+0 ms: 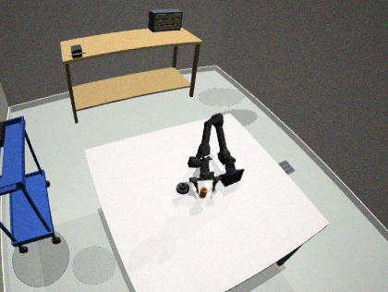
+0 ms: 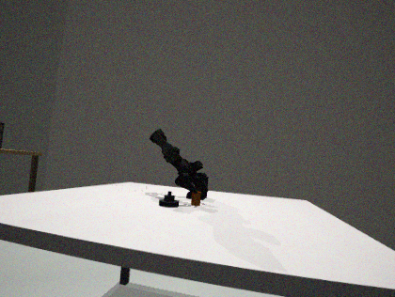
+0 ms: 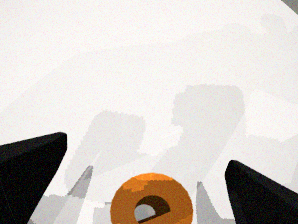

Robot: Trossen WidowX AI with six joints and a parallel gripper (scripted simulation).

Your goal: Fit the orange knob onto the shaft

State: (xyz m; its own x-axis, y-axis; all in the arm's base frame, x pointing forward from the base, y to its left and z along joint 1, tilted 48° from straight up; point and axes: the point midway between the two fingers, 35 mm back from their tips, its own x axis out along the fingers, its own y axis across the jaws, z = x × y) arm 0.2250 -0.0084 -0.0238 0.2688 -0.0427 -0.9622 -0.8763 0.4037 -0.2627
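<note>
The orange knob is 30 mm to the right of my gripper tip, 30 mm below it and 10 mm behind it. Round my gripper tip: dark round pedestal 130 mm to the right, 70 mm ahead, 30 mm below.
</note>
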